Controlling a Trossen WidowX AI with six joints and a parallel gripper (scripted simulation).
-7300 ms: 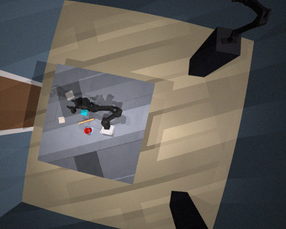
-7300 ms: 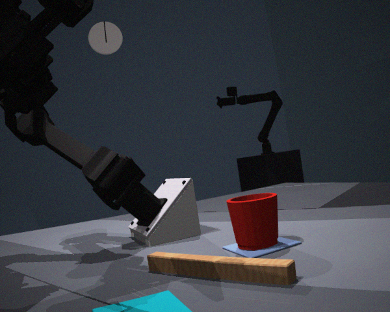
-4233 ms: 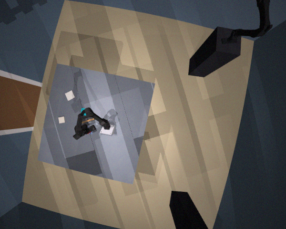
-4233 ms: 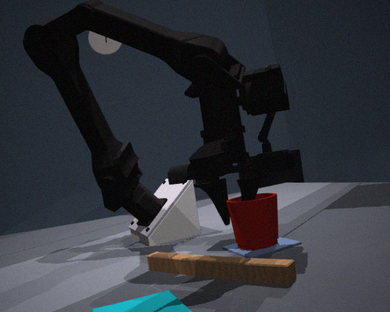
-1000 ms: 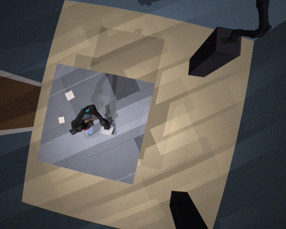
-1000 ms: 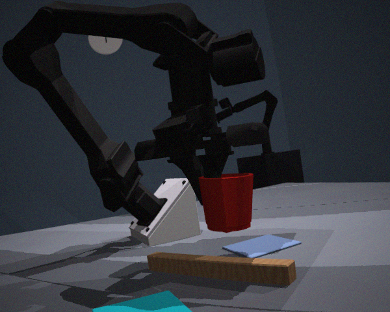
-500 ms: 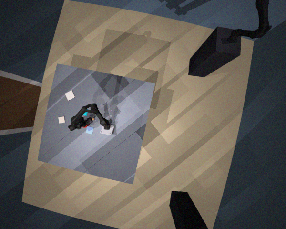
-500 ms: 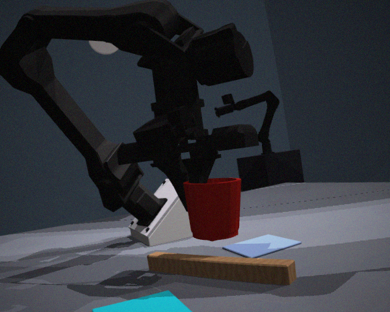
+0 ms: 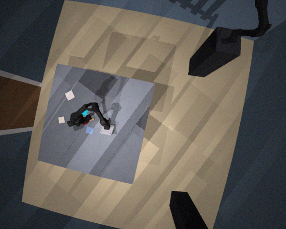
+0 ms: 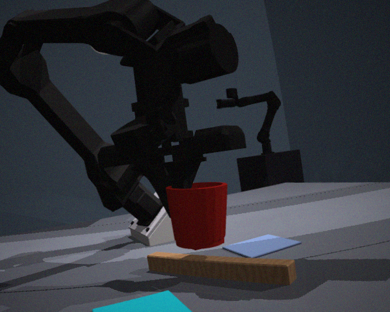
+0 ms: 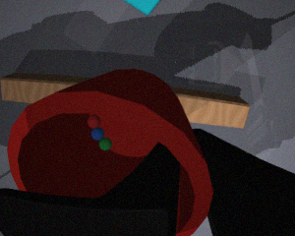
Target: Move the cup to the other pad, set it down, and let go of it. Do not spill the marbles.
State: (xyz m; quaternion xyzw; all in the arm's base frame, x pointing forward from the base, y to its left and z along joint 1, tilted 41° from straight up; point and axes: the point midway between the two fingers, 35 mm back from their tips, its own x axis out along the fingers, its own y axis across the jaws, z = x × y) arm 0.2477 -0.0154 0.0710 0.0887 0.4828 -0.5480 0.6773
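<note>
Now: gripper tip 9 cm to the left of the cyan pad, 8 cm short of it and 8 cm above it. The rest, counted from my gripper tip: red cup (3 cm ahead, 2 cm to the left); wooden bar (7 cm below, 4 cm ahead, 2 cm to the left).
</note>
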